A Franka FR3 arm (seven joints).
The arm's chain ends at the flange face. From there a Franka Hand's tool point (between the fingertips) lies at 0.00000 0.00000 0.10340 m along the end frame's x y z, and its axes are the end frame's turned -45 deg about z.
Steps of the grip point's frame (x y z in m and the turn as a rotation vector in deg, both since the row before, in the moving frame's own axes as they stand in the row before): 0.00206, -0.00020, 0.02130, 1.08, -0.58, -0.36; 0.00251, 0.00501, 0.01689, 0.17, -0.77, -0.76; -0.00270, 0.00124, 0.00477, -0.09, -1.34, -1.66
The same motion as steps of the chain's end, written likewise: 0.00344, -0.00097, 0.02132, 0.35, -1.17, -0.36; 0.00651, 0.00099, 0.01690, -0.42, -0.66, -0.76; 0.00054, 0.00094, 0.00480, -1.01, -0.88, -1.66
